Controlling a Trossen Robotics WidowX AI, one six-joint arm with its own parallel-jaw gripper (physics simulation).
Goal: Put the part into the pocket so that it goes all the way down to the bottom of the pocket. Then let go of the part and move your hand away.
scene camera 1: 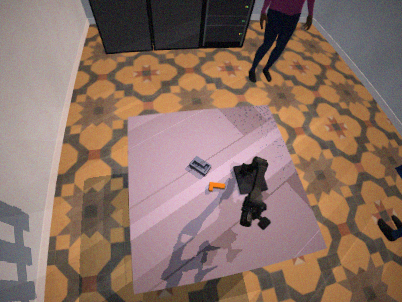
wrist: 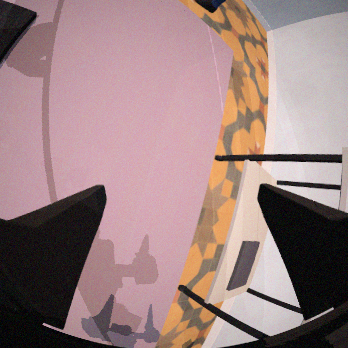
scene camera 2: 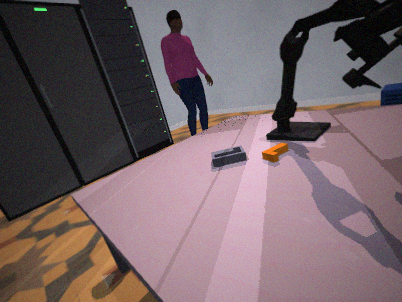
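Seen in the pictures: gripper, fingertip midpoint: (scene camera 1: 259, 222) (wrist: 183, 192) (scene camera 2: 397, 75); arm's base at its link origin: (scene camera 1: 244, 171) (scene camera 2: 283, 130).
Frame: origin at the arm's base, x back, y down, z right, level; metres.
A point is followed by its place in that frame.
The orange L-shaped part (scene camera 1: 215, 187) @[z -0.037, x -0.252, y 0.004 m] (scene camera 2: 273, 153) @[z -0.036, x -0.289, y -0.006 m] lies flat on the table, between the grey block and the arm's base. The grey block with the pocket (scene camera 1: 200, 166) @[z 0.157, x -0.292, y 0.017 m] (scene camera 2: 229, 159) @[z 0.133, x -0.329, y 0.005 m] sits a short way from the part, apart from it. Its pocket shows as a dark recess in the top and holds no orange part. My gripper (scene camera 1: 255, 223) @[z -0.373, x -0.143, y -0.194 m] (scene camera 2: 355, 66) (wrist: 183, 192) @[z -0.373, x -0.143, y -0.194 m] is open and empty, raised above the table on the far side of the arm's base from the block. Neither the part nor the block shows in the wrist view.
The arm's black base plate (scene camera 1: 244, 186) @[z -0.102, x -0.047, y 0.007 m] (scene camera 2: 300, 131) @[z -0.077, x -0.013, y 0.005 m] stands on the pink table (scene camera 1: 160, 150) @[z 0.388, x -0.537, y 0.024 m] (scene camera 2: 150, 215) @[z 0.224, x -0.698, y 0.024 m] (wrist: 140, 115) @[z -0.439, x -0.028, y 0.024 m] beside the part. Arm shadows cross the table. Dark cabinets (scene camera 1: 122, 25) (scene camera 2: 45, 100) and a person in a magenta top (scene camera 1: 277, 32) (scene camera 2: 181, 57) stand beyond the table.
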